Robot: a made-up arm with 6 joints.
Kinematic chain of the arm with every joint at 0, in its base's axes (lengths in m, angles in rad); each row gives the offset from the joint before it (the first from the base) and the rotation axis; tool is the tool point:
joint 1: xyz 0 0 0.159 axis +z
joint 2: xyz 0 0 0 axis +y
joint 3: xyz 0 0 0.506 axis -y
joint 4: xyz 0 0 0 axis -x
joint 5: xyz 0.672 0 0 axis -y
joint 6: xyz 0 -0.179 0 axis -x
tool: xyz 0 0 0
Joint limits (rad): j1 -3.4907..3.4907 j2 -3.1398..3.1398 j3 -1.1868..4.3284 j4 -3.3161..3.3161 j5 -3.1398..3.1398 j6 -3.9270..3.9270
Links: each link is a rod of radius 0.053 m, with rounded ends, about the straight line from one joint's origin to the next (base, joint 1, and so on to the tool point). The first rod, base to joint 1, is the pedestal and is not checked.
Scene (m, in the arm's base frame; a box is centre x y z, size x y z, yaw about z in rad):
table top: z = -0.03
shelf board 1: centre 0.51 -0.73 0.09 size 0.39 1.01 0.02 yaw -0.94
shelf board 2: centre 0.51 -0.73 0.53 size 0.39 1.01 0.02 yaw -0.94
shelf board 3: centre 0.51 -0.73 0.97 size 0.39 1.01 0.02 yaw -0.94
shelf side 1: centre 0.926 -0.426 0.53 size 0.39 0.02 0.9 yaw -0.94
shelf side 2: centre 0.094 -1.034 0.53 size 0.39 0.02 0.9 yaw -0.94
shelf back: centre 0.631 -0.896 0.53 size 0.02 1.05 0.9 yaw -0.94
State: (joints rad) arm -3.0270 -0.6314 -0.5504 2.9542 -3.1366 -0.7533
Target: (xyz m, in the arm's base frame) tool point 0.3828 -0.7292 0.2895
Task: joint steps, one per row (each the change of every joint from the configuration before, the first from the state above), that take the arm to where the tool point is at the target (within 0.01 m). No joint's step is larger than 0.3 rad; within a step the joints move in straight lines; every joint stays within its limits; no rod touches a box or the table.
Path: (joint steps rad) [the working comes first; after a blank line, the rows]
Joints at the target: -1.3011 0.4419 -0.1232 2.9218 -3.1366 -0.7533
Straight joint move there: clear.

1: 0.2876 0.1789 0.0712 -0.0054 0.0000 0.0000
2: 0.2877 0.1789 0.0712 -0.0054 0.0000 0.0000
3: 0.2876 0.1789 0.0712 -0.0054 0.0000 0.0000
4: 0.2877 0.1788 0.0712 -0.0054 0.0000 0.0000
5: 0.2876 0.1789 0.0712 -0.0054 0.0000 0.0000
6: 0.2877 0.1789 0.0712 -0.0054 0.0000 0.0000

